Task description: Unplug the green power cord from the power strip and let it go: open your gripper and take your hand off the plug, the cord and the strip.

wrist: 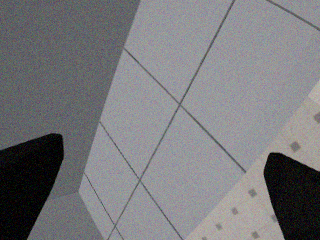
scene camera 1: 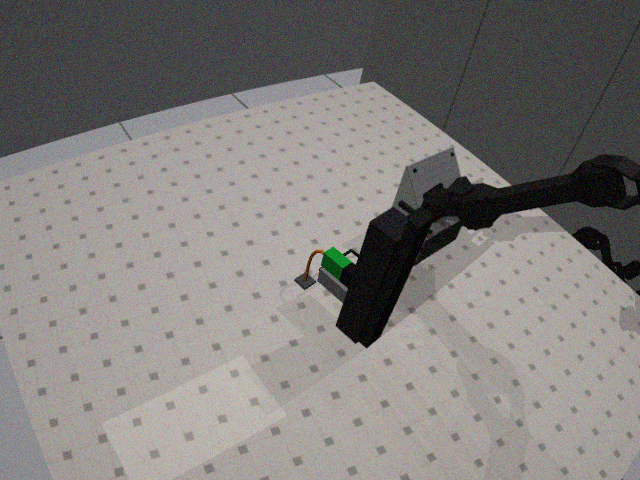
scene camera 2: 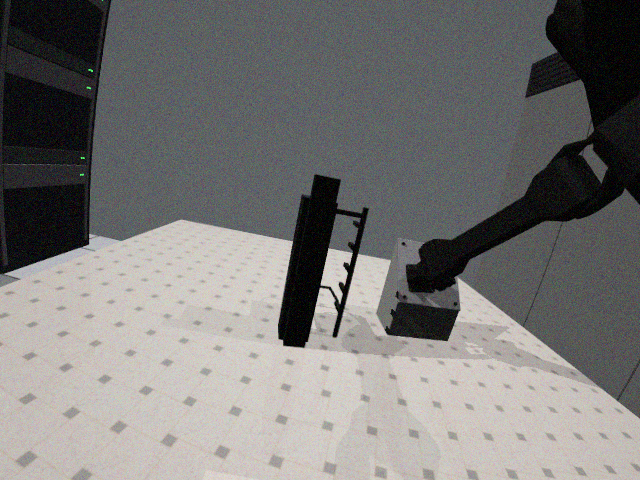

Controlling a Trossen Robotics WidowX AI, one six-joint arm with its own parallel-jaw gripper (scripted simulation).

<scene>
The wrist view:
my gripper: 166, 155
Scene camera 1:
green plug: 338, 265
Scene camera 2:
black power strip: 305, 199
</scene>
